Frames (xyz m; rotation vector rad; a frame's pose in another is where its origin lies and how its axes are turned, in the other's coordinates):
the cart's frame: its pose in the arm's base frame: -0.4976 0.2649 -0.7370 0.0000 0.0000 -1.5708
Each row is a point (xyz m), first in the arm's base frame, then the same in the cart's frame.
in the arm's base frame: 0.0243 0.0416 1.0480
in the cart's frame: 0.2233 0.5219 1.7850
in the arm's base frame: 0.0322 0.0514 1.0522
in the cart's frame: 0.2135 0.5298 1.7892
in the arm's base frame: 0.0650 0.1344 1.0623
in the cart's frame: 0.1305 0.5626 1.7993
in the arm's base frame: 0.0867 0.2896 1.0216
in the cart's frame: -0.0247 0.5843 1.7586
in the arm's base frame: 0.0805 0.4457 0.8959
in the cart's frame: -0.1808 0.5781 1.6329
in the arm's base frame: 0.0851 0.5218 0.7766
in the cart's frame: -0.2569 0.5827 1.5136
